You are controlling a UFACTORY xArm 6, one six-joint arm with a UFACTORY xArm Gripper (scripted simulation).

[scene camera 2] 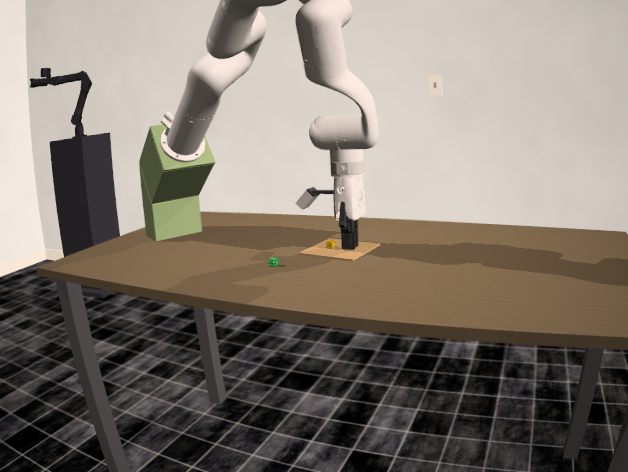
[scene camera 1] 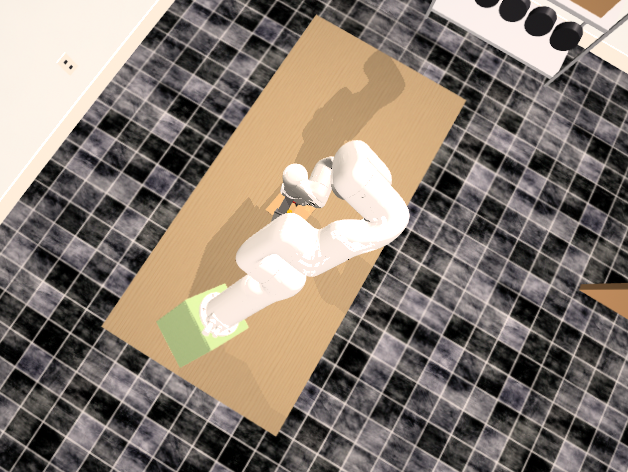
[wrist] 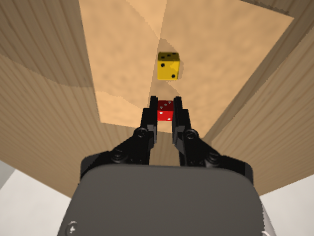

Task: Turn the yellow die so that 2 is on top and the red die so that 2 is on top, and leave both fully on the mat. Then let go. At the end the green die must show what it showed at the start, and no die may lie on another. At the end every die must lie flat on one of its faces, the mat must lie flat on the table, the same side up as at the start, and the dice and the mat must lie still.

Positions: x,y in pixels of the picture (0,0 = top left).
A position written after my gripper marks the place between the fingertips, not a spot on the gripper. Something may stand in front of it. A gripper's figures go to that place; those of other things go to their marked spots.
My gripper (scene camera 2: 350,247) is 120 cm from the lens. A tan mat (scene camera 2: 319,250) is 119 cm from the lens.
